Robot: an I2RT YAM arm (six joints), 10 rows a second.
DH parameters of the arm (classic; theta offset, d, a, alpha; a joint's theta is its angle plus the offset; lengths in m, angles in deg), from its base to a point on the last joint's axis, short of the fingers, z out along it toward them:
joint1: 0 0.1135 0.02 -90
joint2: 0 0 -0.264 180
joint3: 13.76 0 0.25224 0
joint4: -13.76 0 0.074 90
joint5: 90 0 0 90
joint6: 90 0.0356 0 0
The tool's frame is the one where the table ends.
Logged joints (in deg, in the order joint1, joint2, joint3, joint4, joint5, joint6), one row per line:
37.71 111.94 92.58 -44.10 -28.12 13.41
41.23 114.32 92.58 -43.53 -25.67 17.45
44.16 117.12 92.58 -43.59 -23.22 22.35
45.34 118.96 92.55 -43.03 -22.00 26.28
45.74 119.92 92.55 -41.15 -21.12 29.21
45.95 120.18 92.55 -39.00 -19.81 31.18
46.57 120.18 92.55 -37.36 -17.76 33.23
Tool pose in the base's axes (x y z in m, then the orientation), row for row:
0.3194 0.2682 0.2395 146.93 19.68 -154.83
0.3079 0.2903 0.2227 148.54 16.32 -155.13
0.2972 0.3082 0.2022 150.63 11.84 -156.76
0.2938 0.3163 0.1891 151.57 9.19 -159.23
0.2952 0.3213 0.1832 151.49 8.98 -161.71
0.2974 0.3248 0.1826 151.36 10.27 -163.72
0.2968 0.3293 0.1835 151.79 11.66 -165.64
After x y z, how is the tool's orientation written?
As angles about the fixed x, y, z axes (roll, pitch, yaw), in degrees.
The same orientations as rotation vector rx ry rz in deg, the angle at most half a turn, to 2 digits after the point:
-42.93 154.45 52.44
-41.71 158.44 50.08
-38.36 163.83 46.69
-34.14 167.03 44.94
-30.38 167.36 44.78
-27.65 166.05 44.67
-25.06 164.75 43.66

